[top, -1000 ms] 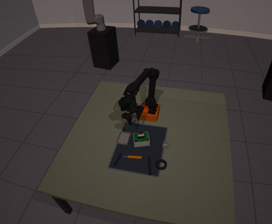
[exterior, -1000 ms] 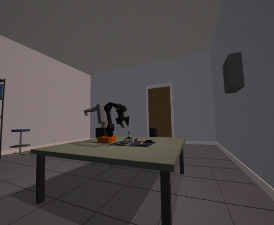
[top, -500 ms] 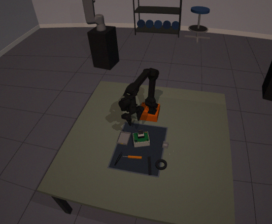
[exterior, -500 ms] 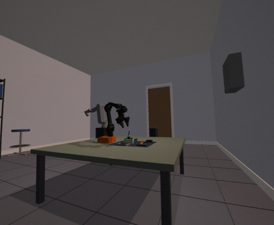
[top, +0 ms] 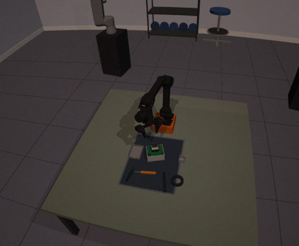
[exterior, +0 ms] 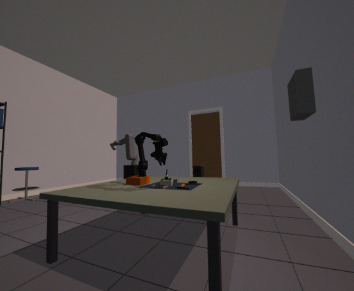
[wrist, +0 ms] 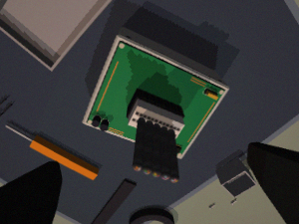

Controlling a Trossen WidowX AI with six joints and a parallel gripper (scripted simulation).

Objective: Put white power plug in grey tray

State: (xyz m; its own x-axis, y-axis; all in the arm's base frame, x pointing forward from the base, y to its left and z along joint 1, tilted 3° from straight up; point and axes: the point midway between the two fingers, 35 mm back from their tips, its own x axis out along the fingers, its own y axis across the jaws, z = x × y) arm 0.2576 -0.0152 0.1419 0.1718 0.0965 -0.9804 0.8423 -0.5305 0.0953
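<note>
Right now the white power plug is 20 mm ahead of my gripper tip, 30 mm to the left of it and 90 mm below it. The rest, counted from my gripper tip: grey tray 40 mm ahead, 110 mm to the right, 170 mm below; then dark mat 60 mm ahead, 40 mm to the left, 170 mm below; then black bar 200 mm ahead, 170 mm to the left, 170 mm below.
</note>
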